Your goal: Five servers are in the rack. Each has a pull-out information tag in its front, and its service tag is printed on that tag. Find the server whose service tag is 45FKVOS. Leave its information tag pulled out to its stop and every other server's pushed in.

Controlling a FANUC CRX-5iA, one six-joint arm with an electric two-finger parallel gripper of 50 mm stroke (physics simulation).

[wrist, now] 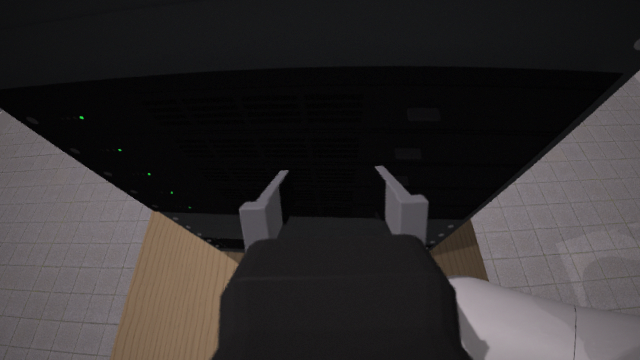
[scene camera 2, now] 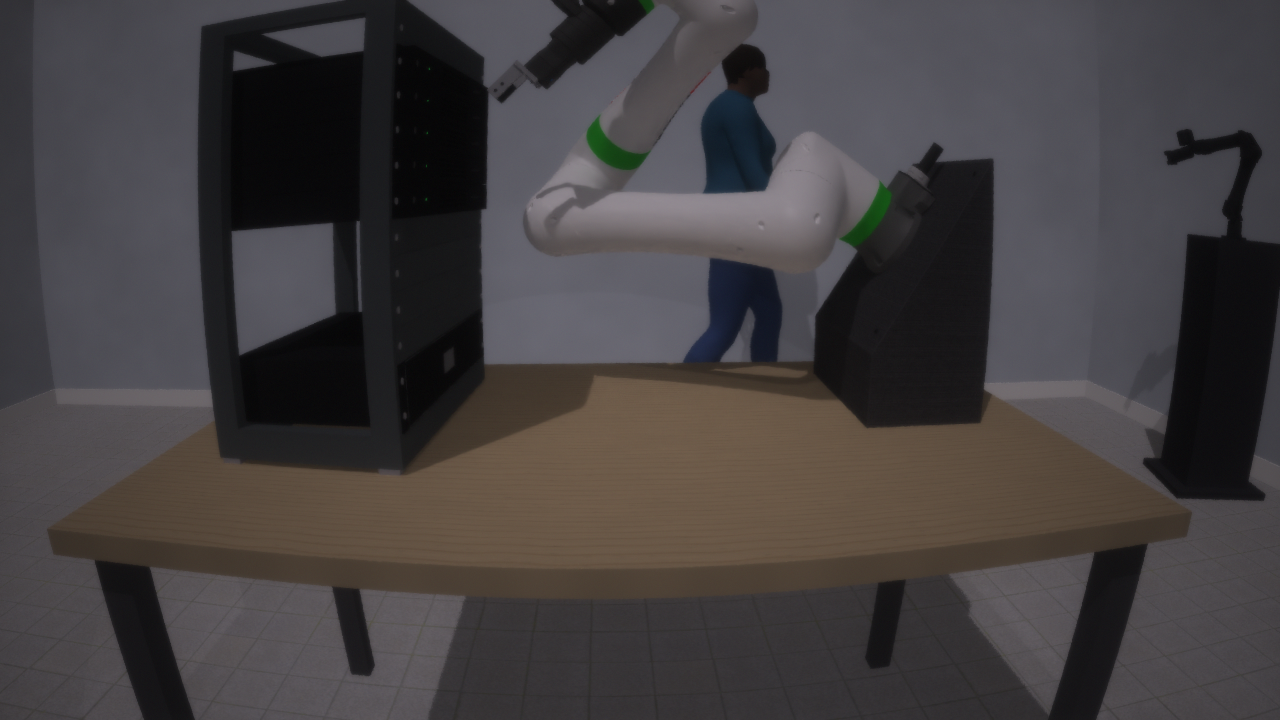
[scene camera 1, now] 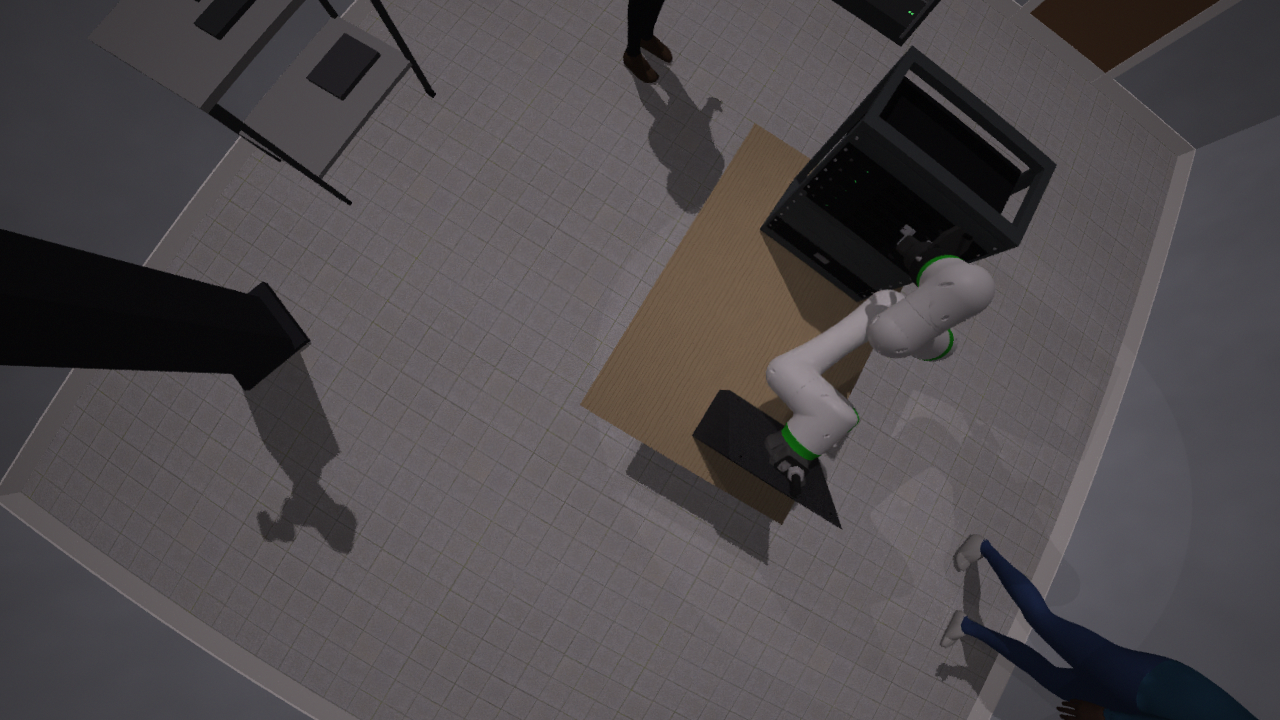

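Note:
The rack stands on the table, with the dark servers stacked in its upper part. In the wrist view, green lights line their left side. Small grey rectangles sit on the right, such as an upper one and one below it; a lower one is partly behind a finger. No print is readable, and I cannot tell whether any information tag is pulled out. My gripper is open and empty, tilted down in front of the upper server fronts.
A unit with a pale label sits low in the rack. My arm's base is on a black sloped block at the table's other end. A person stands beyond the table. A black pedestal stands right.

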